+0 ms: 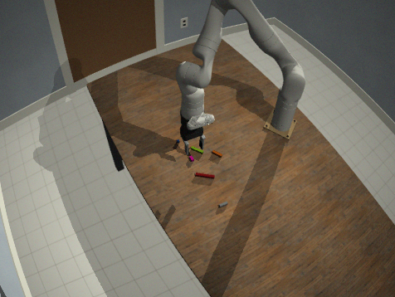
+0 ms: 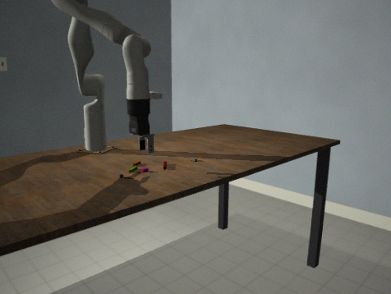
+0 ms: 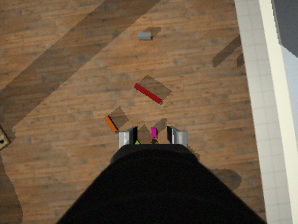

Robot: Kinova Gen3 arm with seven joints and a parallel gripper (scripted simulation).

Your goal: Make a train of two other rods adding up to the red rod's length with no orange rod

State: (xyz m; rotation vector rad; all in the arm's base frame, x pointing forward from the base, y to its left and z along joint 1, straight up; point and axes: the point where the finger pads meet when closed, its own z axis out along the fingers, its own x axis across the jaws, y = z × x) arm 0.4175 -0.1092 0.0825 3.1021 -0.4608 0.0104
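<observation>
My gripper is now 1 cm to the left of the magenta rod and 8 cm above it. Also, from my hand: lime rod: 4 cm behind, 3 cm to the right, 8 cm below; then orange rod: 9 cm behind, 4 cm to the left, 8 cm below; then red rod: 2 cm ahead, 8 cm to the left, 8 cm below.
</observation>
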